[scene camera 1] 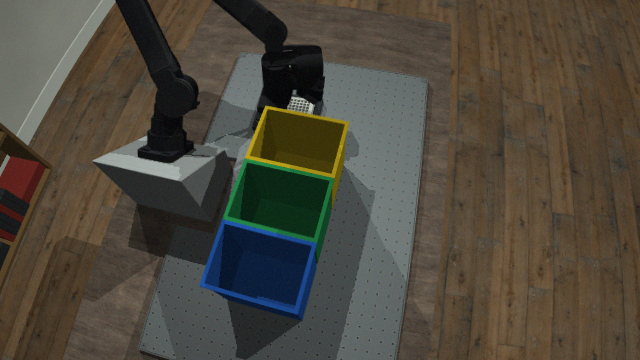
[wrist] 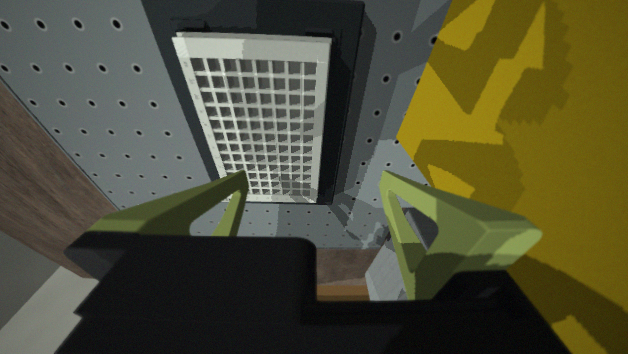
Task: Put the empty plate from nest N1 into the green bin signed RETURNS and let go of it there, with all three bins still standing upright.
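Pixels of known places: gripper, between the fingertips: (wrist: 314, 177); arm's base, origin of its link: (scene camera 1: 166, 152).
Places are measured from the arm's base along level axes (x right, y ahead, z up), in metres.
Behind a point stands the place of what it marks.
Observation:
The white gridded plate (scene camera 1: 301, 104) @(x -0.248, y 0.246, z -0.105 m) (wrist: 265, 112) @(x -0.222, y 0.236, z -0.108 m) lies in its dark nest (wrist: 340, 125) @(x -0.168, y 0.226, z -0.115 m) behind the yellow bin; in scene camera 1 the arm and the yellow bin hide much of both. My gripper (wrist: 314, 177) @(x -0.187, y 0.201, z -0.081 m) is open and empty, with its green fingers wide apart above the near part of the plate. In the wrist view the left fingertip overlaps the plate's near left corner and the right one stands well right of the nest. The green bin (scene camera 1: 280, 200) @(x 0.020, y 0.257, z -0.110 m) stands upright and its visible inside is empty. Its sign does not show.
The yellow bin (scene camera 1: 305, 137) @(x -0.109, y 0.292, z -0.031 m) (wrist: 565, 165) @(x -0.113, y 0.258, z -0.024 m) stands upright between the nest and the green bin, close to my right finger in the wrist view. The blue bin (scene camera 1: 265, 267) @(x 0.176, y 0.259, z -0.124 m) stands upright at the green bin's near side. The grey arm base (scene camera 1: 170, 187) @(x 0.095, y 0.064, z 0.042 m) is left of the bins on the pegboard table (scene camera 1: 385, 150) @(x -0.166, y 0.477, z -0.126 m).

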